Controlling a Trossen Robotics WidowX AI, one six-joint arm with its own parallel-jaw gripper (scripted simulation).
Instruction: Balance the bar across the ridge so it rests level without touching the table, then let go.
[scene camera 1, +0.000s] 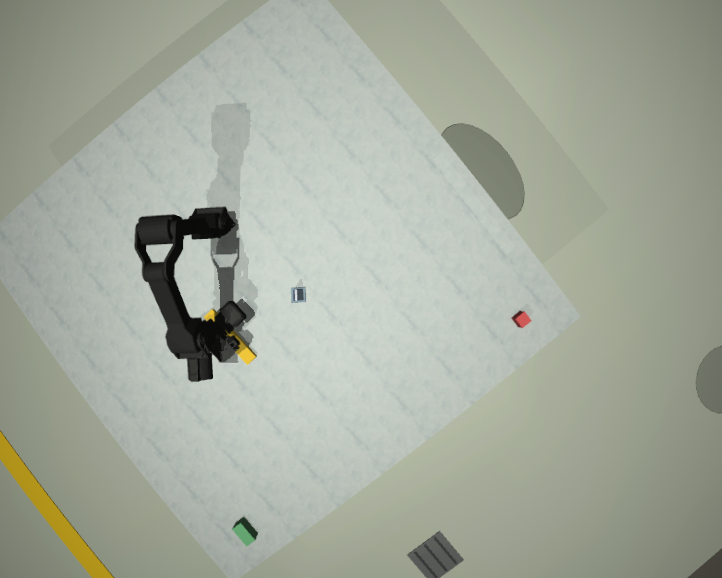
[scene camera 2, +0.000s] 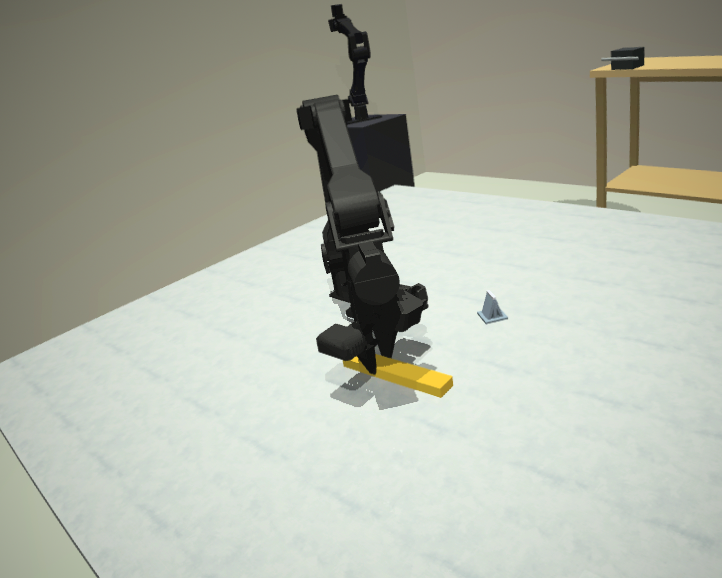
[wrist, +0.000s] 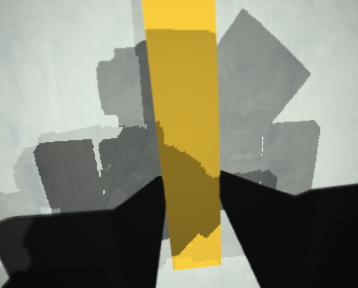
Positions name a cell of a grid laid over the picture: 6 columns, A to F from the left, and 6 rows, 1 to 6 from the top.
Scene:
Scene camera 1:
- my gripper: B4
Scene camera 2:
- my gripper: D4
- yellow bar: D4
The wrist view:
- my gripper: D4
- yellow bar: D2

